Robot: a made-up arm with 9 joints. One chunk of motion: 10 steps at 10 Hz.
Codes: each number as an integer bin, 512 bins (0 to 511) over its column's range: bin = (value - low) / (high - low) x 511, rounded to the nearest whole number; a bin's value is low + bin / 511 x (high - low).
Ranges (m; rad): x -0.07..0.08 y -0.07..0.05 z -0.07..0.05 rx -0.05..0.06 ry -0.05..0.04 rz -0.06..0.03
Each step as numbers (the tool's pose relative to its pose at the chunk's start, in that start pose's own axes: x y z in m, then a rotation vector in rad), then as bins.
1 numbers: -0.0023 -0.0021 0.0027 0.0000 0.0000 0.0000
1 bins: 231 289 310 232 284 341
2 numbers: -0.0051 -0.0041 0.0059 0.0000 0.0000 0.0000
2 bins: 221 281 323 232 284 341
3 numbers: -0.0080 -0.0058 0.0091 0.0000 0.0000 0.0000
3 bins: 211 273 337 232 284 341
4 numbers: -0.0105 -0.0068 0.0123 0.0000 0.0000 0.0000
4 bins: 203 269 350 232 284 341
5 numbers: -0.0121 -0.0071 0.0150 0.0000 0.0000 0.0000
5 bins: 197 268 362 232 284 341
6 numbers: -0.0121 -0.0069 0.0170 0.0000 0.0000 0.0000
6 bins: 197 269 370 232 284 341
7 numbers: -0.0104 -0.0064 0.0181 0.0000 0.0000 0.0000
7 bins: 203 271 375 232 284 341
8 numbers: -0.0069 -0.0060 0.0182 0.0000 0.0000 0.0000
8 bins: 215 273 376 232 284 341
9 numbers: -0.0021 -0.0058 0.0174 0.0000 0.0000 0.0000
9 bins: 231 273 372 232 284 341
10 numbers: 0.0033 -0.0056 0.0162 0.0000 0.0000 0.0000
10 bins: 250 274 367 232 284 341
